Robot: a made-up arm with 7 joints. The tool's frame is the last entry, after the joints. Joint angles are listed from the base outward.
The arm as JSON. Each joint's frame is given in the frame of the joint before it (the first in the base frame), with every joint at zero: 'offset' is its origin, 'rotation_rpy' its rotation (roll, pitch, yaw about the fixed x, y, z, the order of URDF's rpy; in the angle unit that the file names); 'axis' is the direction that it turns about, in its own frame. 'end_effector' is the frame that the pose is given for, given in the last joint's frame.
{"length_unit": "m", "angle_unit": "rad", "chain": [
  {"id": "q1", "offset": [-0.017, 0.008, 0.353], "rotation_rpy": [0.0, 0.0, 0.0], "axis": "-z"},
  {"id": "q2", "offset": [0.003, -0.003, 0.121], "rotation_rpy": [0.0, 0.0, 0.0], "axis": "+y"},
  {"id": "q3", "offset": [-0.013, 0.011, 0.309], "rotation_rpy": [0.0, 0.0, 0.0], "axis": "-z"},
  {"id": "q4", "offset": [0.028, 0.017, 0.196], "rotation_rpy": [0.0, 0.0, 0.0], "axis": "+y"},
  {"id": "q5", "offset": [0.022, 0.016, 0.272], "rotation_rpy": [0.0, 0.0, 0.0], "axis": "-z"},
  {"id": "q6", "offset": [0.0, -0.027, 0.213], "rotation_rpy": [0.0, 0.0, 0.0], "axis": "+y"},
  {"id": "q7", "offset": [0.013, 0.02, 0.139], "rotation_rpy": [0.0, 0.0, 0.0], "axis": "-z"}
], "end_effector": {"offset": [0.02, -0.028, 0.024], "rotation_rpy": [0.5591, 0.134, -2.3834]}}
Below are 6 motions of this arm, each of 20 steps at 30 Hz.
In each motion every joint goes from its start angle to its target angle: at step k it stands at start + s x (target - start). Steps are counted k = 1, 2, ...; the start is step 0. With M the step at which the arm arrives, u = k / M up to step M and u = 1 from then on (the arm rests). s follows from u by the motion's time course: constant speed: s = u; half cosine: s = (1 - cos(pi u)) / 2; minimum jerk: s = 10 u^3 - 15 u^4 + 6 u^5.
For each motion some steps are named. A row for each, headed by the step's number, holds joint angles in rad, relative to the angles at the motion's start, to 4 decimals.
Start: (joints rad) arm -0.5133 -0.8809 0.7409 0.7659 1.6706 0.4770 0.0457
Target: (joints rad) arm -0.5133 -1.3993 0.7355 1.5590 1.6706 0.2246 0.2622
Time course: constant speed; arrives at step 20
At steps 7, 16, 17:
7: 0.0000 -0.1814 -0.0019 0.2776 0.0000 -0.0883 0.0758
16: 0.0000 -0.4147 -0.0043 0.6345 0.0000 -0.2019 0.1732
17: 0.0000 -0.4406 -0.0046 0.6741 0.0000 -0.2145 0.1840

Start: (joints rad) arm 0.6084 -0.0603 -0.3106 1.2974 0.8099 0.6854 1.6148
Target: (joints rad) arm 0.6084 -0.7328 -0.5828 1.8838 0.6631 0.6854 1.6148
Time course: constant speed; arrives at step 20
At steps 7, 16, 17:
7: 0.0000 -0.2354 -0.0953 0.2052 -0.0514 0.0000 0.0000
16: 0.0000 -0.5380 -0.2178 0.4691 -0.1174 0.0000 0.0000
17: 0.0000 -0.5716 -0.2314 0.4984 -0.1248 0.0000 0.0000

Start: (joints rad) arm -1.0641 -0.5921 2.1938 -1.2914 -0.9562 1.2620 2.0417
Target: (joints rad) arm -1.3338 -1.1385 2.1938 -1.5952 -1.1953 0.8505 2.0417
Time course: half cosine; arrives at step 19
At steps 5, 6, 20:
5: -0.0435 -0.0882 0.0000 -0.0490 -0.0386 -0.0664 0.0000
6: -0.0611 -0.1238 0.0000 -0.0688 -0.0542 -0.0932 0.0000
20: -0.2697 -0.5464 0.0000 -0.3038 -0.2391 -0.4115 0.0000

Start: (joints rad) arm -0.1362 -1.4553 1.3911 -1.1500 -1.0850 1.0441 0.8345
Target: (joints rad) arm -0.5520 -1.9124 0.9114 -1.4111 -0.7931 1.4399 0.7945
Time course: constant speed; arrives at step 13
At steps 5, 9, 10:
5: -0.1599 -0.1758 -0.1845 -0.1004 0.1123 0.1522 -0.0154
9: -0.2879 -0.3165 -0.3321 -0.1808 0.2021 0.2740 -0.0277
10: -0.3198 -0.3516 -0.3690 -0.2008 0.2245 0.3045 -0.0308

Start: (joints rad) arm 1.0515 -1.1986 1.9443 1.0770 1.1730 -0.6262 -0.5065
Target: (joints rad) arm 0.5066 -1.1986 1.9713 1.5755 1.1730 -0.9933 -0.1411
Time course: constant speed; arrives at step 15
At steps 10, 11, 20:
10: -0.3633 0.0000 0.0180 0.3323 0.0000 -0.2447 0.2436
11: -0.3996 0.0000 0.0198 0.3656 0.0000 -0.2692 0.2680
20: -0.5449 0.0000 0.0270 0.4985 0.0000 -0.3671 0.3654

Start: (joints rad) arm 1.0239 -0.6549 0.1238 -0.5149 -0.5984 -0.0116 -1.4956
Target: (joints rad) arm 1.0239 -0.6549 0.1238 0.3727 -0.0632 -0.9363 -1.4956
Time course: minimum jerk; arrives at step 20
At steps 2, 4, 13, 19, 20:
2: 0.0000 0.0000 0.0000 0.0076 0.0046 -0.0079 0.0000
4: 0.0000 0.0000 0.0000 0.0514 0.0310 -0.0536 0.0000
13: 0.0000 0.0000 0.0000 0.6789 0.4093 -0.7072 0.0000
19: 0.0000 0.0000 0.0000 0.8866 0.5346 -0.9236 0.0000
20: 0.0000 0.0000 0.0000 0.8876 0.5352 -0.9247 0.0000

